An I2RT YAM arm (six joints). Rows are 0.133 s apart.
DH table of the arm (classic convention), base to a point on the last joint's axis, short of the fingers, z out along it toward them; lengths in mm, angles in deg. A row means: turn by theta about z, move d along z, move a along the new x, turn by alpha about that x. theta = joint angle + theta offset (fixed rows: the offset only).
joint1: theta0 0, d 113.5, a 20, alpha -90
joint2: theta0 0, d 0, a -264, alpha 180
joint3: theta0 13.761, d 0, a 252.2, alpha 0
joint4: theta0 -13.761, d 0, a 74, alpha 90
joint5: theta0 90, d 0, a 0, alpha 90
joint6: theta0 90, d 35.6, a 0, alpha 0
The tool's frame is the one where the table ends.
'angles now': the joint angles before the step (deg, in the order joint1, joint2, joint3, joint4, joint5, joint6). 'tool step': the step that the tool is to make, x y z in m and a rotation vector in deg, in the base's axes. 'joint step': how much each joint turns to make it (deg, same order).
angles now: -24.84, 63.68, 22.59, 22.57, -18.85, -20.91
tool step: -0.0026, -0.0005, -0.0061, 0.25, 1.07, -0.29
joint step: -0.39, 0.21, -0.94, -0.01, -0.02, -0.26
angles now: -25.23, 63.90, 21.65, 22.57, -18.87, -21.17
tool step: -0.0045, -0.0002, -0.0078, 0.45, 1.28, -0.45
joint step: -0.55, -0.06, -1.41, -0.05, -0.04, -0.18
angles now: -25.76, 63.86, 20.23, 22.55, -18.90, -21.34
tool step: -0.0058, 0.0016, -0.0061, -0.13, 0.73, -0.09
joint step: -0.29, -0.91, -1.67, -0.01, -0.03, -0.51
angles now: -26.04, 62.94, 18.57, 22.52, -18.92, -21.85
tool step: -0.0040, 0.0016, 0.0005, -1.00, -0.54, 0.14
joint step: -0.08, -1.56, -0.86, -0.01, 0.04, -0.73
